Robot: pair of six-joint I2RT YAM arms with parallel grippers.
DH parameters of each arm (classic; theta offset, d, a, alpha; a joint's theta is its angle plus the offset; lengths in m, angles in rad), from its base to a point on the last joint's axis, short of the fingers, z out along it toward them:
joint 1: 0 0.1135 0.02 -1.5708
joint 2: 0 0 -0.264 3.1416
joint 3: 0.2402 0 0.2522 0
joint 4: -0.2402 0 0.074 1.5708
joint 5: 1.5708 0 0 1.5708
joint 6: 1.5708 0.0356 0 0
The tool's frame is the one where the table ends.
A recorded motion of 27 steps. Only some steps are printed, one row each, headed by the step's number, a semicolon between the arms.
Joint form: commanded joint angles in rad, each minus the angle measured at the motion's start. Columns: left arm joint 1, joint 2, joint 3, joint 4, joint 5, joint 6; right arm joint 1, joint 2, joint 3, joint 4, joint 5, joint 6.
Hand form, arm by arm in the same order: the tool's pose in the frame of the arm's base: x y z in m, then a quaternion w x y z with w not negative. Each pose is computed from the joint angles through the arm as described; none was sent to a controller.
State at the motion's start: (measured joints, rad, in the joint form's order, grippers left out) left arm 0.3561 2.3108 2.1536 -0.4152 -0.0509 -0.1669; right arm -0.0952 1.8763 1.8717 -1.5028 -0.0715 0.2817
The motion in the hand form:
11: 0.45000 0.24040 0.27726 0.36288 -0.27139 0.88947 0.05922; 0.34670 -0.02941 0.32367 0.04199 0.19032 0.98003 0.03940
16: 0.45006 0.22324 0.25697 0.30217 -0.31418 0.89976 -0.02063; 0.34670 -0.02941 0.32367 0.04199 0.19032 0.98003 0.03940
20: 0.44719 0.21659 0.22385 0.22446 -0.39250 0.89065 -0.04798; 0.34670 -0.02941 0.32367 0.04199 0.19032 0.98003 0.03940
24: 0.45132 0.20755 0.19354 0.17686 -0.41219 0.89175 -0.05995; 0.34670 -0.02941 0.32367 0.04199 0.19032 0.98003 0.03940
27: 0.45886 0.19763 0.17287 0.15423 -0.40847 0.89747 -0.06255; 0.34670 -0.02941 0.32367 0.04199 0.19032 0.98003 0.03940
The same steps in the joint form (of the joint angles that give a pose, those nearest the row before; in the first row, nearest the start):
11: 0.1362 -0.0599 0.0103 -0.3158 0.0744 0.0576; 0.0034 -0.0195 0.0095 -0.0007 0.0015 0.0133
16: 0.1125 -0.0412 0.0000 -0.4337 0.1663 -0.0725; 0.0034 -0.0195 0.0095 -0.0007 0.0015 0.0133
20: 0.1030 -0.0030 -0.0331 -0.5181 0.1637 -0.2300; 0.0034 -0.0195 0.0095 -0.0007 0.0015 0.0133
24: 0.0835 0.0439 -0.0568 -0.5410 0.1713 -0.2811; 0.0034 -0.0195 0.0095 -0.0007 0.0015 0.0133
27: 0.0591 0.0866 -0.0576 -0.5413 0.1709 -0.2911; 0.0034 -0.0195 0.0095 -0.0007 0.0015 0.0133

